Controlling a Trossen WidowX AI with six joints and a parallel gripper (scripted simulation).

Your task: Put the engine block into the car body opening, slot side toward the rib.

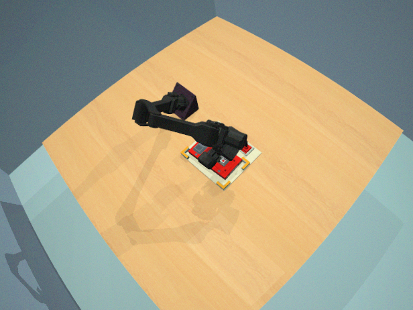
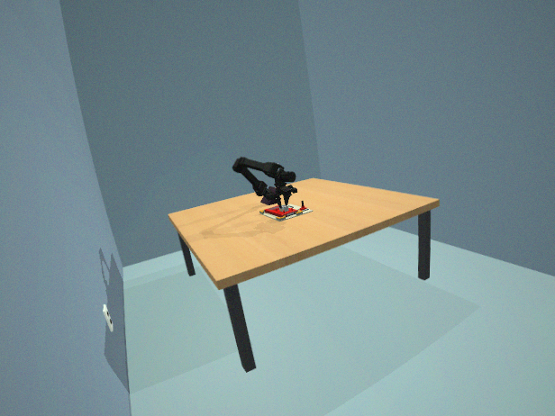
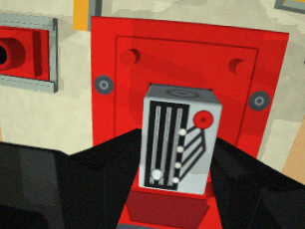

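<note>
Right now my gripper tip is 1 cm above the engine block.
</note>
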